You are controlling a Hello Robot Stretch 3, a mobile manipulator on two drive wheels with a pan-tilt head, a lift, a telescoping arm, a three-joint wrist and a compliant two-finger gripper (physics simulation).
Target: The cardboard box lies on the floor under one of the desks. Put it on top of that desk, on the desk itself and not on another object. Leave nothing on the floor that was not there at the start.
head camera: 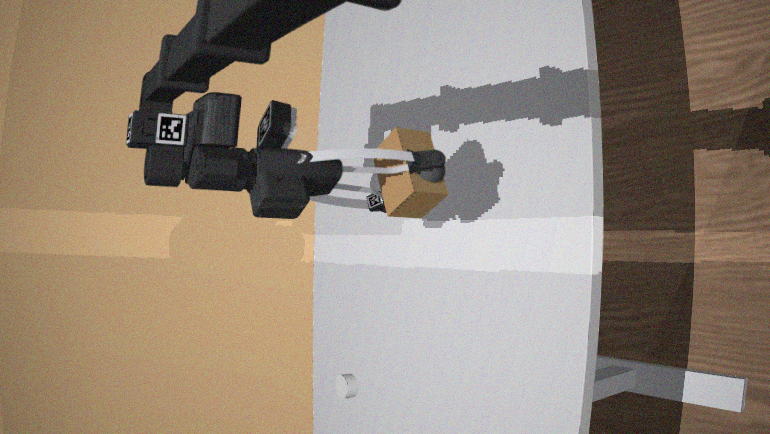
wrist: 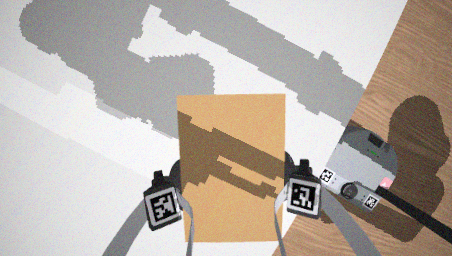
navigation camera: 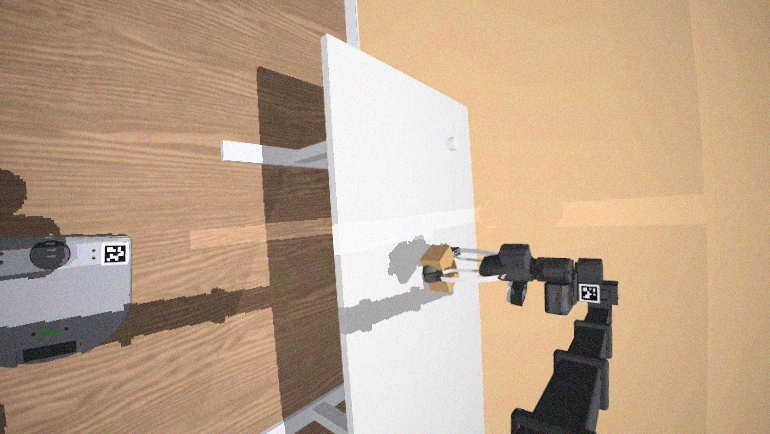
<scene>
In view: the gripper (head camera: 428, 185) and a cardboard box (head camera: 404, 195).
The cardboard box shows as well in the wrist view (wrist: 232, 147) and in the navigation camera view (navigation camera: 439, 256). The gripper also shows in the wrist view (wrist: 231, 170) and in the navigation camera view (navigation camera: 429, 262).
</scene>
